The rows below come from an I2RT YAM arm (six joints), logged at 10 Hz.
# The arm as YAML. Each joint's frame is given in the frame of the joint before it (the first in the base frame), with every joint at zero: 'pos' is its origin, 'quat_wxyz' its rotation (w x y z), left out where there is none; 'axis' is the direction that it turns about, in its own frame. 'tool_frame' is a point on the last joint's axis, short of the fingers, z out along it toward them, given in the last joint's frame.
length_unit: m
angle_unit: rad
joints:
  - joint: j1
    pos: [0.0, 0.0, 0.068]
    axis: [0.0, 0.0, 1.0]
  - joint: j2
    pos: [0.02, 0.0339, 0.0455]
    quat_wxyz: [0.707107, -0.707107, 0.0, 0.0]
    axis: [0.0, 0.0, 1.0]
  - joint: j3
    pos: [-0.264, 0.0, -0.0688]
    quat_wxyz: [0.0, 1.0, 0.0, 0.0]
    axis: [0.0, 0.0, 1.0]
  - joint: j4
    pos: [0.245, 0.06, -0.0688]
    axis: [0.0, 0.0, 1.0]
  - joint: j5
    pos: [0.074, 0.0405, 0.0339]
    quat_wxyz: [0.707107, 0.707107, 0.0, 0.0]
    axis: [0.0, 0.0, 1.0]
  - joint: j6
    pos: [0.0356, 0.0, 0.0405]
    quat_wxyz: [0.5, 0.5, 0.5, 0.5]
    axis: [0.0, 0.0, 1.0]
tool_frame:
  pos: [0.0, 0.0, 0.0]
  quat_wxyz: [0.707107, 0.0, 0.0, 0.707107]
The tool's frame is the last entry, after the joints.
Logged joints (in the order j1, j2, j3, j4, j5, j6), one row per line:
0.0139 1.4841 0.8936 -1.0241 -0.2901 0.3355
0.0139 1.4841 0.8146 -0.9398 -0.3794 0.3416
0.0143 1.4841 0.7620 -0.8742 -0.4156 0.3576
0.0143 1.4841 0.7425 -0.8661 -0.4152 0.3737
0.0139 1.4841 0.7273 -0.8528 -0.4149 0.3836
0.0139 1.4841 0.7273 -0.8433 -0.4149 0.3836
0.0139 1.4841 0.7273 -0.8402 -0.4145 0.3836
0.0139 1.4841 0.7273 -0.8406 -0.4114 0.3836
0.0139 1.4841 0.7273 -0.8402 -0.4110 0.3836
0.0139 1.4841 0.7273 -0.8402 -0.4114 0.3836
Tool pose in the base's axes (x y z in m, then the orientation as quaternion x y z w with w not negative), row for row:
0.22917 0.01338 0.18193 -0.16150 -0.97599 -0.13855 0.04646
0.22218 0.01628 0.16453 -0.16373 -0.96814 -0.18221 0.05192
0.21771 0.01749 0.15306 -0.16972 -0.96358 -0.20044 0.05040
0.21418 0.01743 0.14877 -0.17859 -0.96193 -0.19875 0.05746
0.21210 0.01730 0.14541 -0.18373 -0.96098 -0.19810 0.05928
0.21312 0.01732 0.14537 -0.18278 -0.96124 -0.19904 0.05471
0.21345 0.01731 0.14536 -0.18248 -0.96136 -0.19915 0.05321
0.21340 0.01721 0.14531 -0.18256 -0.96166 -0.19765 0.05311
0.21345 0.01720 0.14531 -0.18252 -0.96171 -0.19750 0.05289
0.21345 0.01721 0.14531 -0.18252 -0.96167 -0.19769 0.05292
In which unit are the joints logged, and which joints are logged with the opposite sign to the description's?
The joints are logged in radians. Opposite sign: none.
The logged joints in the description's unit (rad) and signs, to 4 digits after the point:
0.0139 1.4841 0.8936 -1.0241 -0.2901 0.3355
0.0139 1.4841 0.8146 -0.9398 -0.3794 0.3416
0.0143 1.4841 0.7620 -0.8742 -0.4156 0.3576
0.0143 1.4841 0.7425 -0.8661 -0.4152 0.3737
0.0139 1.4841 0.7273 -0.8528 -0.4149 0.3836
0.0139 1.4841 0.7273 -0.8433 -0.4149 0.3836
0.0139 1.4841 0.7273 -0.8402 -0.4145 0.3836
0.0139 1.4841 0.7273 -0.8406 -0.4114 0.3836
0.0139 1.4841 0.7273 -0.8402 -0.4110 0.3836
0.0139 1.4841 0.7273 -0.8402 -0.4114 0.3836

